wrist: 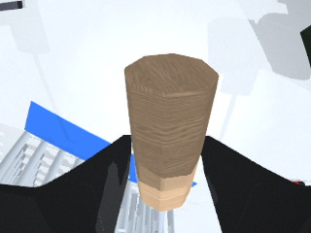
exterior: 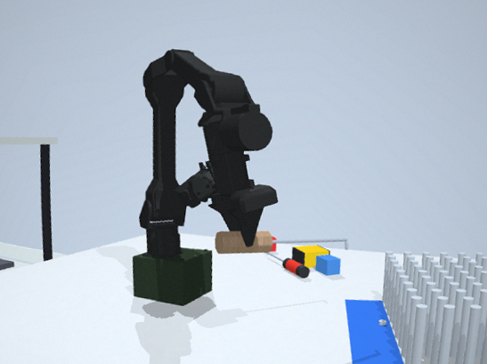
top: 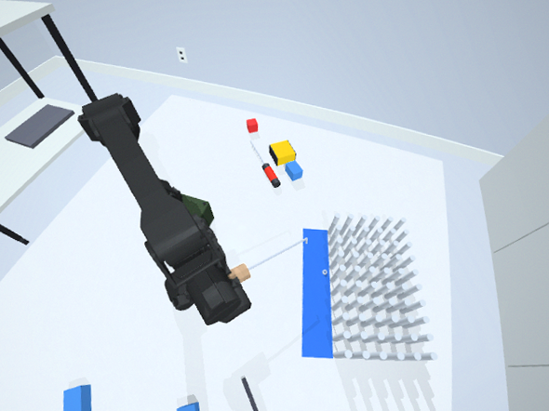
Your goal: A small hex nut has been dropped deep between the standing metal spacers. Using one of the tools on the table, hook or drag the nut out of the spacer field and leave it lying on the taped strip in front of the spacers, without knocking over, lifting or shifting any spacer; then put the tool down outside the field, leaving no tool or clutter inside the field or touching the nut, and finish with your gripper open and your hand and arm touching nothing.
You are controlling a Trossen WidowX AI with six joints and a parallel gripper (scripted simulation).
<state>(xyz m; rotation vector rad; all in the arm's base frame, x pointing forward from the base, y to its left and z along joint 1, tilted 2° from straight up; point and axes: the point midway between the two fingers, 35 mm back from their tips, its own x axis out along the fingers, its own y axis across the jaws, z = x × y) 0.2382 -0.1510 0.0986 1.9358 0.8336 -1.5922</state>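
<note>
Now: gripper tip 7 cm short of the wooden-handled tool, 8 cm to the right of it and 1 cm above it. The rest, counted from my gripper tip: hex nut 23 cm ahead, 14 cm to the left, 16 cm below; then blue taped strip 21 cm ahead, 9 cm to the left, 16 cm below; then yellow block 1 cm behind, 56 cm to the left, 14 cm below.
</note>
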